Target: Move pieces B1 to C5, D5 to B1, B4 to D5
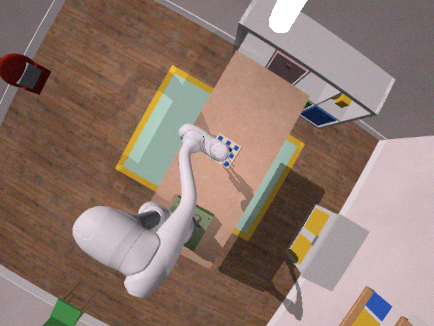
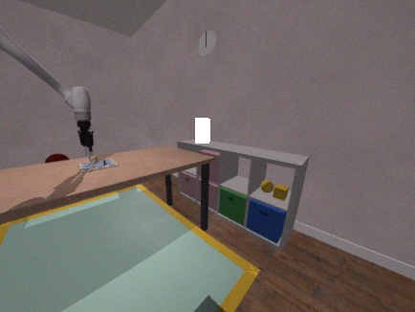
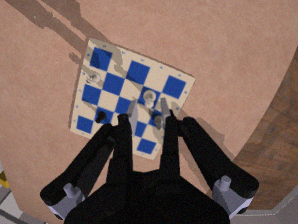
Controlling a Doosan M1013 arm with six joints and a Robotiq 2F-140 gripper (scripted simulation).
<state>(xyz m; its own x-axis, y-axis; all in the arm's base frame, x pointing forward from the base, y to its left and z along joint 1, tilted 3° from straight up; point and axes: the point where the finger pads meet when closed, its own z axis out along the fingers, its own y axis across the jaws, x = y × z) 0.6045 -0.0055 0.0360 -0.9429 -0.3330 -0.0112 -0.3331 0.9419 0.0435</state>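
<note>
Right now the chessboard is 4 cm ahead of my hand, 4 cm to the right of it and 10 cm below it. Round my hand: dark chess piece: 7 cm ahead, 9 cm to the right, 8 cm below.
</note>
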